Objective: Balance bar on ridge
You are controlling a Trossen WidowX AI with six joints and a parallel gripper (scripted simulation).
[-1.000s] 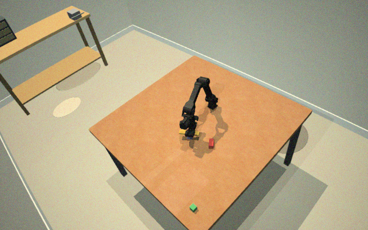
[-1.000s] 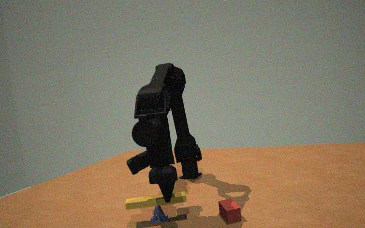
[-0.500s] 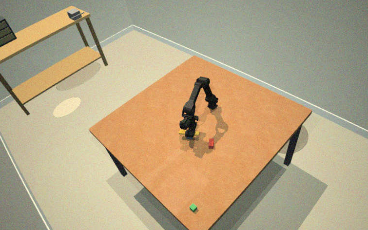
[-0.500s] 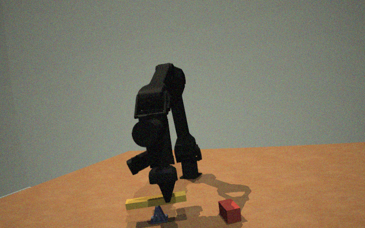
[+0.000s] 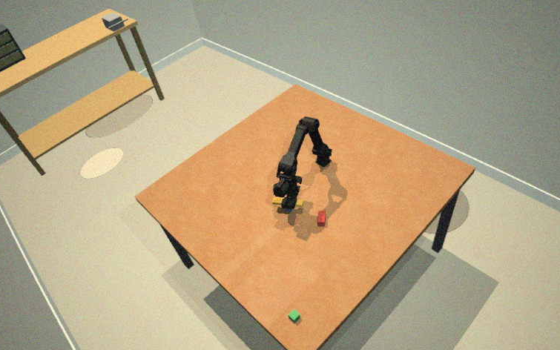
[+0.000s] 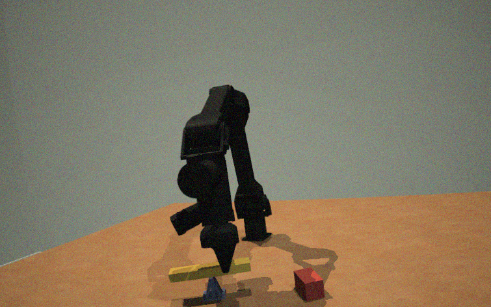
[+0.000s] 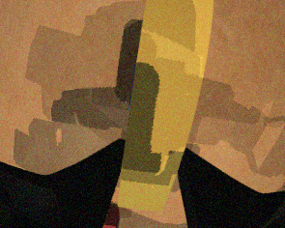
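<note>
Now: gripper tip 20 mm to the left of the yellow bar and 20 mm short of it. From my gripper tip the other things lie so: red block 150 mm to the left, 30 mm below, 30 mm behind; then green cube 400 mm ahead, 390 mm to the left, 30 mm below.
</note>
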